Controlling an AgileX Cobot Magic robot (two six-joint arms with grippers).
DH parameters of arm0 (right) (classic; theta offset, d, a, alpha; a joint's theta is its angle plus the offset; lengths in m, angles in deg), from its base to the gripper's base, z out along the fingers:
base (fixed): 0 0 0 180
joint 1: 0 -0.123 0 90
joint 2: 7.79 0 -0.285 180
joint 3: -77.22 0 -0.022 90
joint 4: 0 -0.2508 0 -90
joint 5: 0 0 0.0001 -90
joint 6: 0 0.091 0 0
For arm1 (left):
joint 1: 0 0.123 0 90
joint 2: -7.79 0 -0.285 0
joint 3: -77.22 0 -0.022 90
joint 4: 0 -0.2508 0 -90
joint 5: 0 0 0.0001 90
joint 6: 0 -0.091 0 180
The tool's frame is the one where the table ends.
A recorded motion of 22 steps. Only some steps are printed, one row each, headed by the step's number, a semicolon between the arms.
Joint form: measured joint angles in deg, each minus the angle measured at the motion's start. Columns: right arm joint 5, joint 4, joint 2, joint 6, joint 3, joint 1; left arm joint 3, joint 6, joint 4, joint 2, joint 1, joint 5.
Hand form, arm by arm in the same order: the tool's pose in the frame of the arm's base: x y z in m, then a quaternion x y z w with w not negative. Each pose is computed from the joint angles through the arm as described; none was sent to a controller.
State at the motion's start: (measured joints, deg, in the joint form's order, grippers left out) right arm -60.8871 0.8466 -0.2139 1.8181 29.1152 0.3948; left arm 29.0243 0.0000 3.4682 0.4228 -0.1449 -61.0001
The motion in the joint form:
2: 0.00 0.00 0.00 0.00 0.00 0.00; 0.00 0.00 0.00 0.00 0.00 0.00
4: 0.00 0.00 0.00 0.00 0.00 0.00; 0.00 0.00 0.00 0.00 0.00 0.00
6: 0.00 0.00 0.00 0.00 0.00 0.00; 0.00 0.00 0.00 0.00 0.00 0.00
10: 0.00 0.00 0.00 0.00 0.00 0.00; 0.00 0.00 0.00 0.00 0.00 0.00
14: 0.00 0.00 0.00 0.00 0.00 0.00; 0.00 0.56 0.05 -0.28 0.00 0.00
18: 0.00 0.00 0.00 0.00 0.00 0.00; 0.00 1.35 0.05 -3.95 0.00 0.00
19: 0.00 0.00 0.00 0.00 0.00 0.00; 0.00 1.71 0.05 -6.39 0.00 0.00
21: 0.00 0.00 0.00 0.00 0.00 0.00; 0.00 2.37 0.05 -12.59 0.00 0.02
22: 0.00 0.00 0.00 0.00 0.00 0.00; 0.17 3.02 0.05 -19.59 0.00 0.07
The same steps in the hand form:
2: -0.0064 -0.0011 0.2794 0.01676 0.85048 -0.00085 0.52575; -0.0070 -0.0048 0.2789 0.00251 0.85025 -0.03089 0.52547
4: -0.0064 -0.0011 0.2794 0.01676 0.85048 -0.00085 0.52575; -0.0070 -0.0048 0.2789 0.00251 0.85025 -0.03089 0.52547
6: -0.0064 -0.0011 0.2794 0.01676 0.85048 -0.00085 0.52575; -0.0070 -0.0048 0.2789 0.00251 0.85025 -0.03089 0.52547
10: -0.0064 -0.0011 0.2794 0.01676 0.85048 -0.00085 0.52575; -0.0070 -0.0048 0.2789 0.00251 0.85025 -0.03089 0.52547
14: -0.0064 -0.0011 0.2794 0.01676 0.85048 -0.00085 0.52575; -0.0062 -0.0049 0.2789 -0.00170 0.85152 -0.03389 0.52322
18: -0.0064 -0.0011 0.2794 0.01676 0.85048 -0.00085 0.52575; 0.0038 -0.0049 0.2790 -0.00873 0.86780 -0.03716 0.49544
19: -0.0064 -0.0011 0.2794 0.01676 0.85048 -0.00085 0.52575; 0.0104 -0.0049 0.2787 -0.01225 0.87812 -0.03842 0.47673
21: -0.0064 -0.0011 0.2794 0.01676 0.85048 -0.00085 0.52575; 0.0272 -0.0050 0.2767 -0.01945 0.90245 -0.04005 0.42849
22: -0.0064 -0.0011 0.2794 0.01676 0.85048 -0.00085 0.52575; 0.0457 -0.0050 0.2731 -0.02700 0.92608 -0.04081 0.37415

